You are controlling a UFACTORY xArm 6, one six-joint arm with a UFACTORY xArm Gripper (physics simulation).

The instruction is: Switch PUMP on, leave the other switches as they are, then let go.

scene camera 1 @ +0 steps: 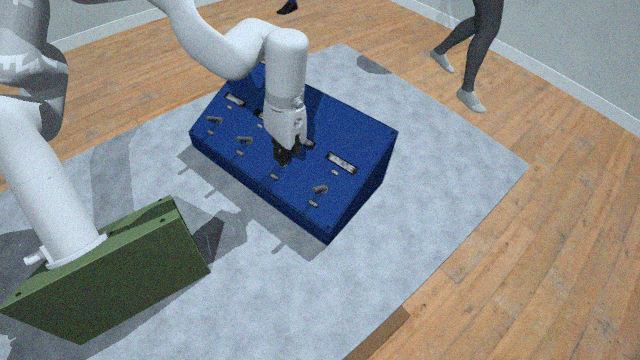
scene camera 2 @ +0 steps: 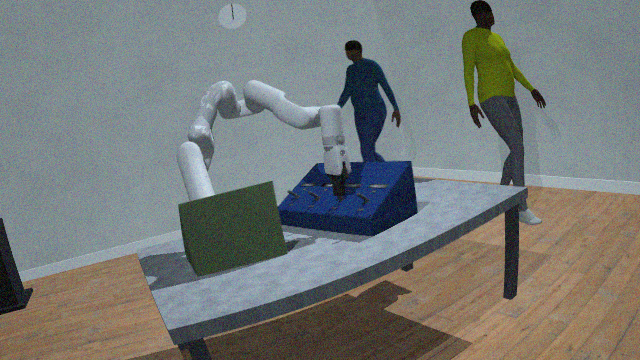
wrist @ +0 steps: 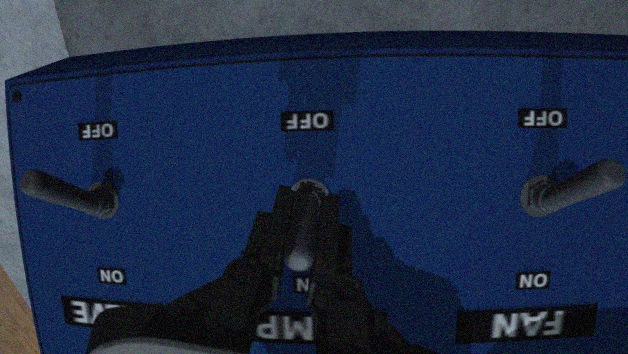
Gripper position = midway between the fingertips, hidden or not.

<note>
In view: the gripper (scene camera 1: 282, 159), a valve lever (wrist: 36, 183) and a pump lever (wrist: 299, 253).
The gripper shows as well in scene camera 2 (scene camera 2: 339, 195) and in the wrist view (wrist: 305, 212).
</note>
